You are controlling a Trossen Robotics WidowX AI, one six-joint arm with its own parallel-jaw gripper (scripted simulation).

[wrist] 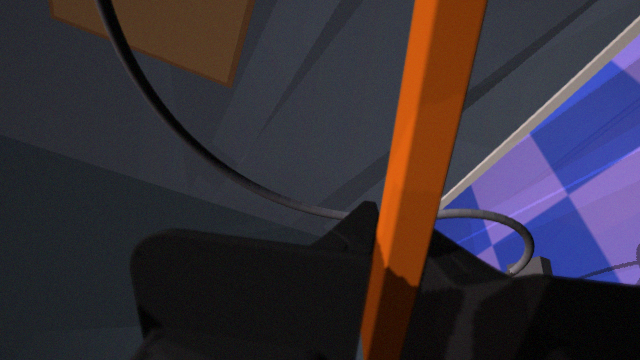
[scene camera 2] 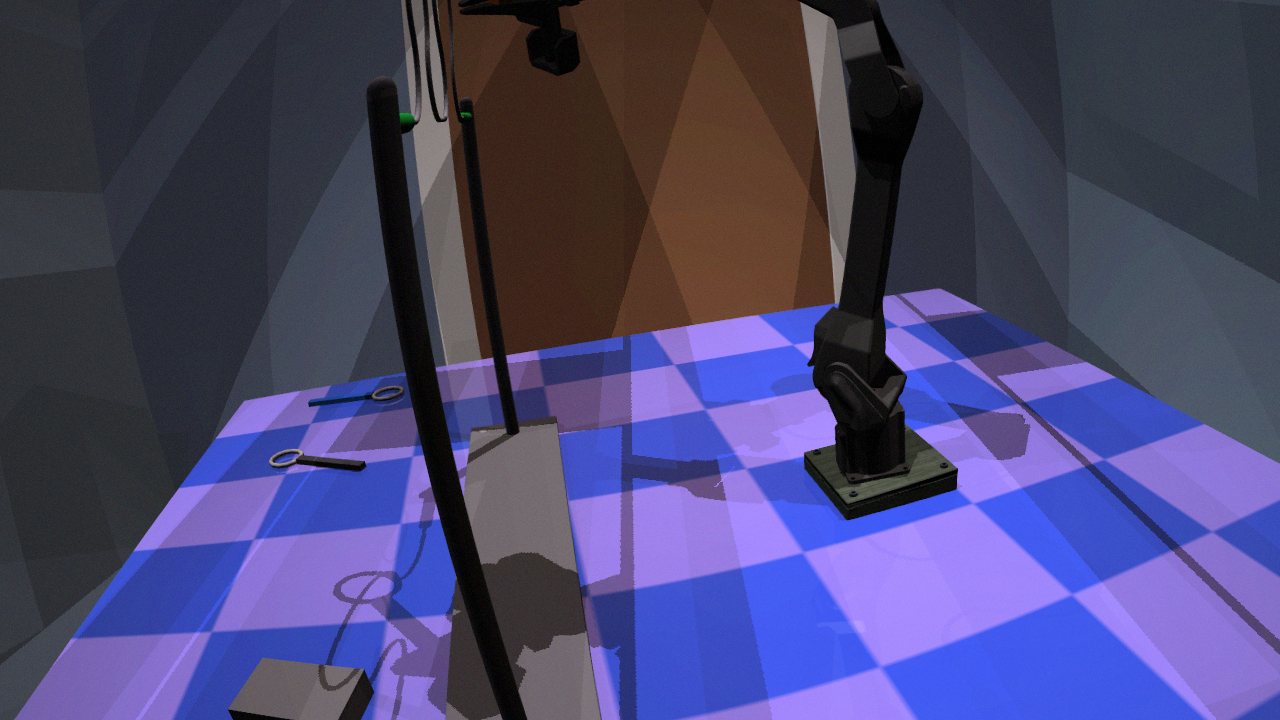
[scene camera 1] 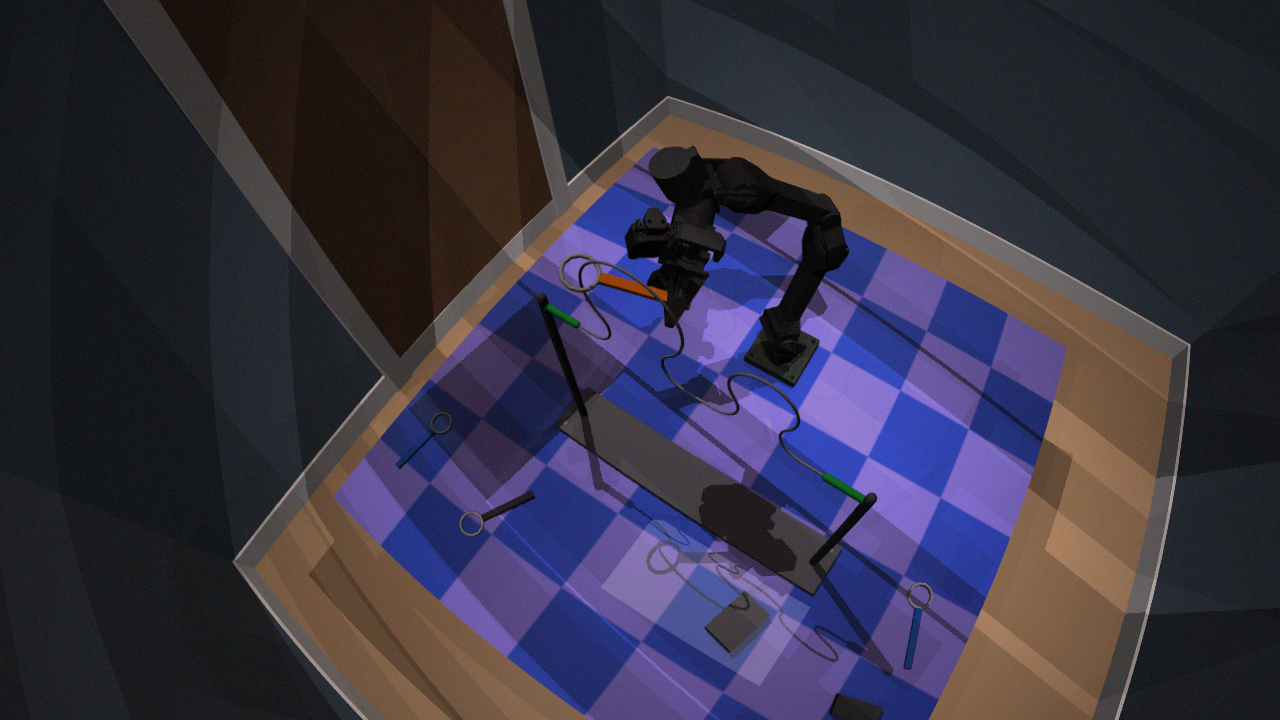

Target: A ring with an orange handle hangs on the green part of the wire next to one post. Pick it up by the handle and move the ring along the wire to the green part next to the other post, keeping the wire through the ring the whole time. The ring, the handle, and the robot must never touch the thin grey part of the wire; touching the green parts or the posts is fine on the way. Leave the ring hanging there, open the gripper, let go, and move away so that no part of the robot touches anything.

Labels:
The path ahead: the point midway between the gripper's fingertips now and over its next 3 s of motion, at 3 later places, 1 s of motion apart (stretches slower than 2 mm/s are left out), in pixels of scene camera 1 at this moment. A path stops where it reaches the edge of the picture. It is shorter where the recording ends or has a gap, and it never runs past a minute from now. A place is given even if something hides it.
My gripper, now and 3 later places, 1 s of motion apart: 669, 326; 663, 328; 654, 327; 642, 323

